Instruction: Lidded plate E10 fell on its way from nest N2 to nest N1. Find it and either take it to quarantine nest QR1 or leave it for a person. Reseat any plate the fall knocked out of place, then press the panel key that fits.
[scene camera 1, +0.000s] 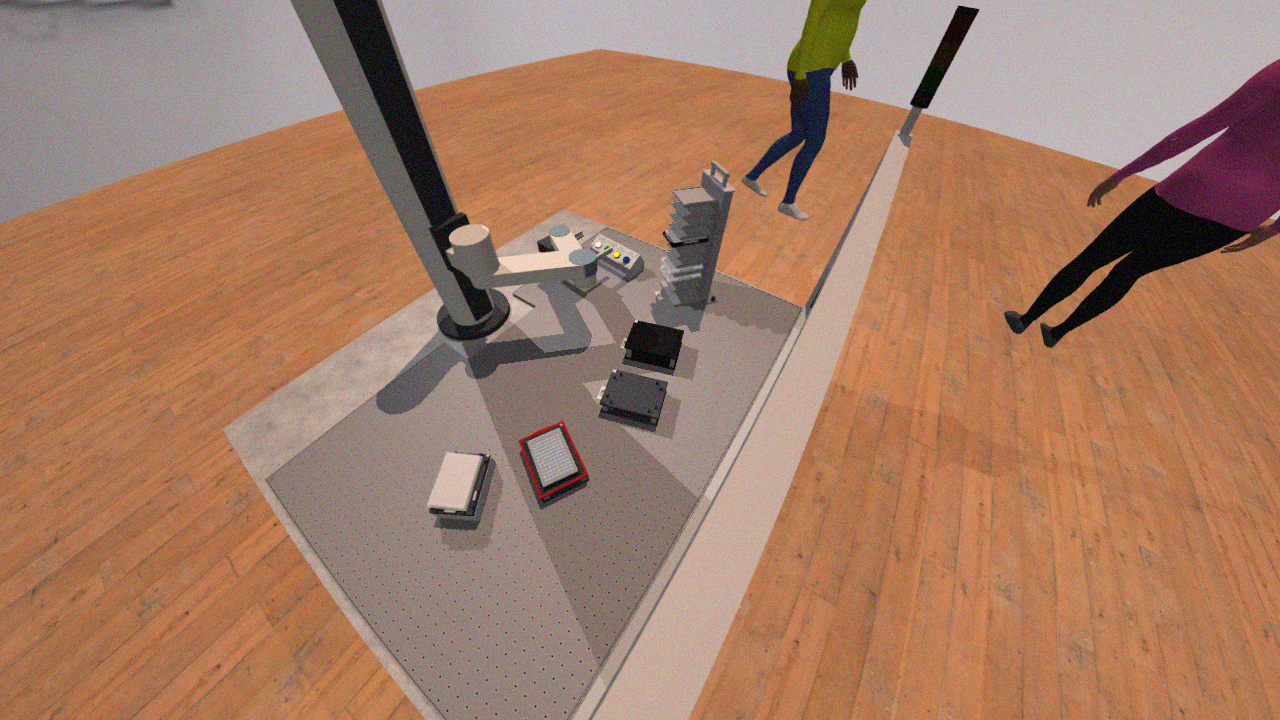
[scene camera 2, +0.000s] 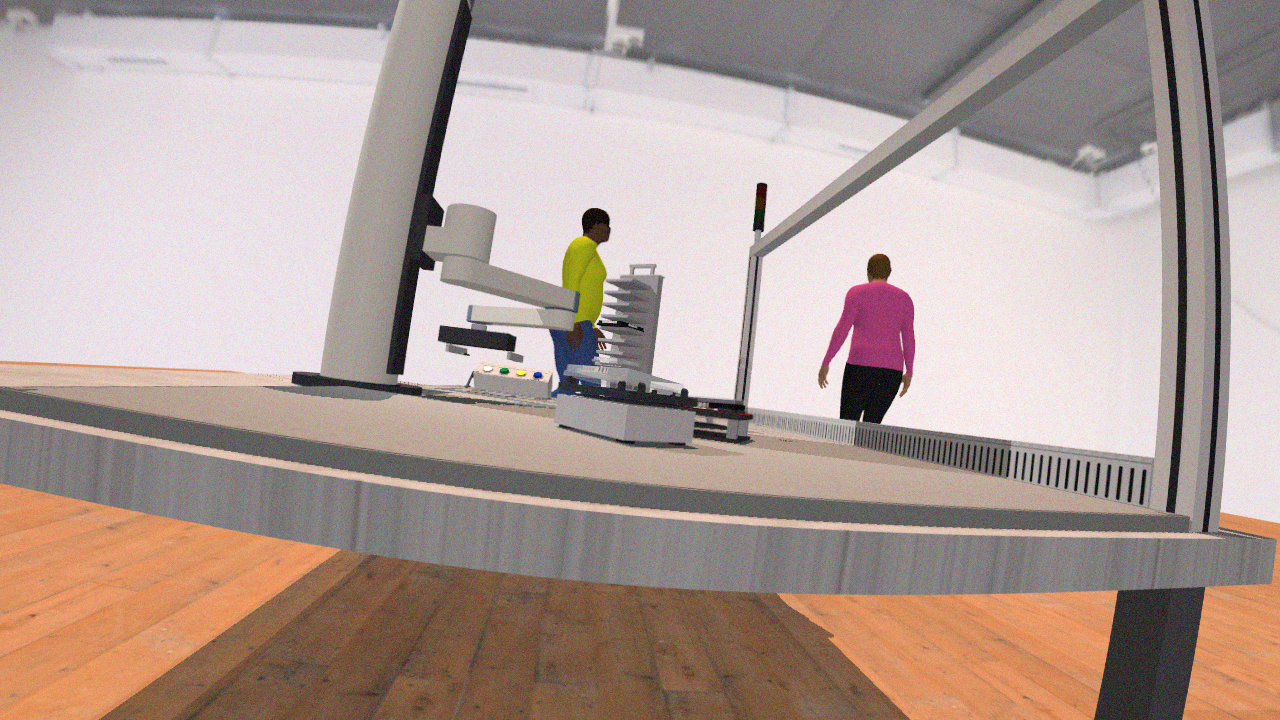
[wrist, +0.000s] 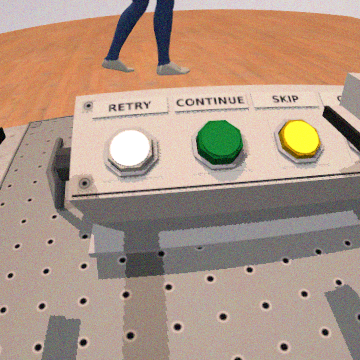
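Pixels of known places: gripper, between the fingertips: (scene camera 1: 596, 240) (scene camera 2: 493, 355) (wrist: 164, 96); arm's base, origin of its link: (scene camera 1: 474, 314).
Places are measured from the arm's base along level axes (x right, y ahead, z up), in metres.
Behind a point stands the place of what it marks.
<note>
My gripper (scene camera 2: 486, 354) {x -0.482, y 0.181, z 0.117 m} is open and empty, with its fingers spread above and in front of the key panel (scene camera 1: 612, 259) {x -0.483, y 0.256, z 0.061 m} (scene camera 2: 512, 385) {x -0.494, y 0.245, z 0.039 m} (wrist: 175, 167) {x -0.500, y 0.188, z 0.069 m}. In the wrist view the white RETRY key (wrist: 131, 148) {x -0.510, y 0.166, z 0.079 m}, green CONTINUE key (wrist: 219, 142) {x -0.501, y 0.213, z 0.081 m} and yellow SKIP key (wrist: 300, 139) {x -0.497, y 0.262, z 0.078 m} show; the fourth label is cut off behind a finger. The blue key (scene camera 1: 626, 259) {x -0.491, y 0.317, z 0.082 m} (scene camera 2: 537, 375) {x -0.486, y 0.313, z 0.077 m} is at the panel's end. A plate (scene camera 1: 554, 452) {x 0.232, y 0.619, z 0.072 m} with a pale grid top sits in the red-rimmed nest (scene camera 1: 526, 467) {x 0.290, y 0.564, z 0.013 m}. A white-topped plate (scene camera 1: 460, 480) {x 0.411, y 0.497, z 0.085 m} sits on a nest at front left. No plate label is readable, so I cannot tell which is E10.
Two dark nest blocks (scene camera 1: 653, 342) {x -0.206, y 0.622, z 0.070 m} (scene camera 1: 633, 395) {x -0.019, y 0.678, z 0.060 m} stand mid-table. A shelf tower (scene camera 1: 718, 234) {x -0.534, y 0.637, z 0.287 m} (scene camera 2: 653, 326) {x -0.529, y 0.633, z 0.267 m} holds a dark item (scene camera 1: 687, 238) {x -0.473, y 0.562, z 0.274 m} on one level. The arm's column (scene camera 1: 393, 152) {x 0.044, y 0.061, z 0.571 m} (scene camera 2: 386, 179) {x 0.073, y 0.017, z 0.404 m} rises at left. A low rail (scene camera 1: 787, 429) {x 0.235, y 0.989, z 0.620 m} edges the table. Two people stand beyond.
</note>
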